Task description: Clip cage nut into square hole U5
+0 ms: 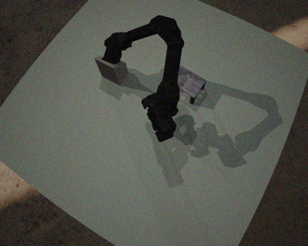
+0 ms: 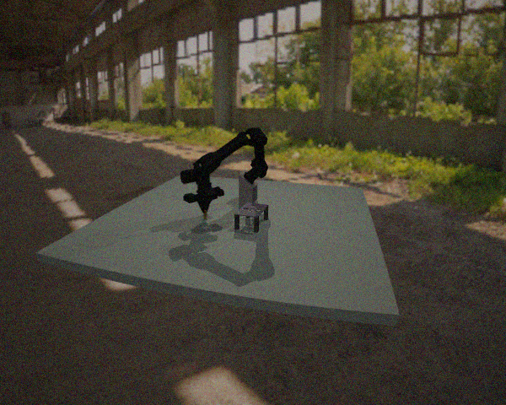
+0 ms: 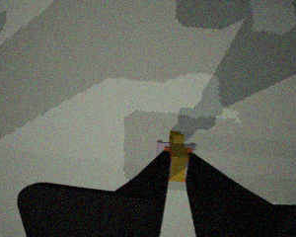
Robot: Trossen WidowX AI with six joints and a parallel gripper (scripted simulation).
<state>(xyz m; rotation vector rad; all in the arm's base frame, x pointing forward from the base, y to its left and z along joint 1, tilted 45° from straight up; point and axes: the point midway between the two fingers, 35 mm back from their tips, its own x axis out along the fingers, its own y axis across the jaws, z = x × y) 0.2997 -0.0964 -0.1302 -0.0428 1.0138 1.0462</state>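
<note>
Now: gripper tip 10 mm above the cage nut.
</note>
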